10 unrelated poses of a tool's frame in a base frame.
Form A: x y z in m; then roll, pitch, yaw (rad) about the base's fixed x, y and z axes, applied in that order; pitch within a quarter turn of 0, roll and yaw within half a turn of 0.
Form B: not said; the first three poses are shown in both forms.
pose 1, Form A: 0.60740, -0.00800, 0.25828, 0.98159, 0.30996, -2.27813
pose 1, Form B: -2.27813, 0.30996, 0.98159, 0.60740, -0.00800, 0.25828
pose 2, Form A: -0.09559, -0.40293, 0.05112, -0.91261, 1.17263, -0.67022
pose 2, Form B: -0.67022, 1.17263, -0.91261, -0.09559, -0.40293, 0.05112
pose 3, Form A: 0.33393, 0.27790, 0.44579, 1.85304, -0.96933, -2.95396
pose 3, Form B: -2.95396, -0.96933, 1.85304, 0.33393, 0.27790, 0.44579
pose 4, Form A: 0.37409, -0.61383, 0.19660, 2.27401, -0.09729, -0.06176
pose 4, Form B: -0.06176, -0.09729, 2.27401, 0.37409, -0.61383, 0.19660
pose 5, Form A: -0.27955, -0.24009, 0.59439, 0.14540, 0.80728, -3.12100
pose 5, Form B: -3.12100, 0.80728, 0.14540, -0.27955, -0.24009, 0.59439
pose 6, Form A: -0.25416, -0.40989, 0.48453, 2.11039, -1.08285, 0.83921
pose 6, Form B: 0.83921, -1.08285, 2.11039, -0.25416, -0.40989, 0.48453
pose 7, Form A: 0.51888, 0.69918, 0.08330, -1.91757, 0.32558, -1.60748
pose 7, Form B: -1.60748, 0.32558, -1.91757, 0.51888, 0.69918, 0.08330
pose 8, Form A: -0.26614, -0.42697, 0.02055, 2.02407, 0.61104, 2.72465
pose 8, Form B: 2.72465, 0.61104, 2.02407, -0.26614, -0.42697, 0.02055
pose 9, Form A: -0.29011, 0.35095, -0.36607, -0.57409, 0.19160, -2.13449
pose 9, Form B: -2.13449, 0.19160, -0.57409, -0.29011, 0.35095, -0.36607
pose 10, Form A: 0.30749, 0.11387, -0.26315, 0.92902, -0.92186, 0.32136
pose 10, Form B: 0.32136, -0.92186, 0.92902, 0.30749, 0.11387, -0.26315
